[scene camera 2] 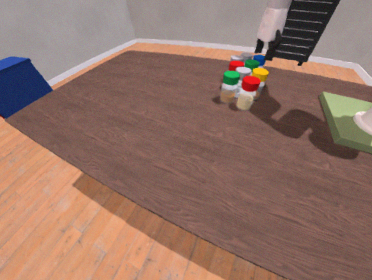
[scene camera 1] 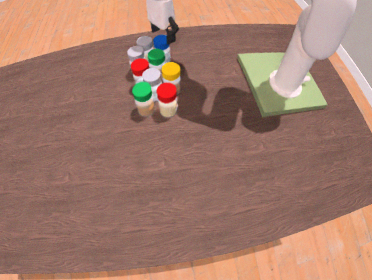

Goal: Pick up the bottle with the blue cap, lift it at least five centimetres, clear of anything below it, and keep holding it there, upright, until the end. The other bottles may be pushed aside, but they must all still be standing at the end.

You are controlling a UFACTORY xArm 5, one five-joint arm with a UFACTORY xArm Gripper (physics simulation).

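Seen in the pictures: gripper, between the fingertips: [scene camera 2: 262, 56] [scene camera 1: 163, 36]; arm's base, origin of its link: [scene camera 1: 285, 84].
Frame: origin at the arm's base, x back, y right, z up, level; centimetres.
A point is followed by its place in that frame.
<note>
The blue-capped bottle [scene camera 1: 161, 42] @(x -38.8, y 22.3, z 7.9 cm) [scene camera 2: 259, 60] @(x -38.7, y 21.2, z 7.4 cm) stands upright at the back right of a tight cluster of bottles; its body is mostly hidden by the bottles in front. My gripper [scene camera 1: 162, 34] @(x -37.4, y 25.7, z 7.7 cm) [scene camera 2: 265, 52] @(x -37.4, y 25.7, z 7.7 cm) is open and empty. Its black fingers point down, above and close to the blue cap in both views, and look higher than the cap; the exact gap is hard to tell. A grey-capped bottle [scene camera 1: 144, 43] @(x -44.3, y 23.8, z 7.9 cm) stands left of the blue cap, and a green-capped bottle [scene camera 1: 156, 56] @(x -41.9, y 15.8, z 8.0 cm) [scene camera 2: 252, 66] @(x -41.6, y 14.3, z 7.3 cm) stands in front of it.
Other upright bottles have a yellow cap [scene camera 1: 171, 71] @(x -39.0, y 7.9, z 8.0 cm) [scene camera 2: 260, 75] @(x -39.1, y 6.5, z 7.6 cm), red caps [scene camera 1: 140, 67] @(x -47.5, y 12.6, z 8.0 cm) [scene camera 1: 167, 92] @(x -42.1, y 0.5, z 8.0 cm), a front green cap [scene camera 1: 142, 91] @(x -48.6, y 3.1, z 8.0 cm) [scene camera 2: 231, 77] @(x -48.6, y 1.4, z 7.9 cm) and grey caps [scene camera 1: 135, 53] @(x -48.0, y 19.7, z 8.0 cm) [scene camera 1: 152, 76] @(x -44.8, y 7.7, z 8.0 cm). The arm's base stands on a green board [scene camera 1: 252, 75] @(x -10.7, y 6.4, z 0.0 cm) [scene camera 2: 332, 117] @(x -12.7, y 0.9, z -0.3 cm) to the right, on the brown table [scene camera 1: 150, 190] @(x -53.4, y -21.5, z -2.6 cm).
</note>
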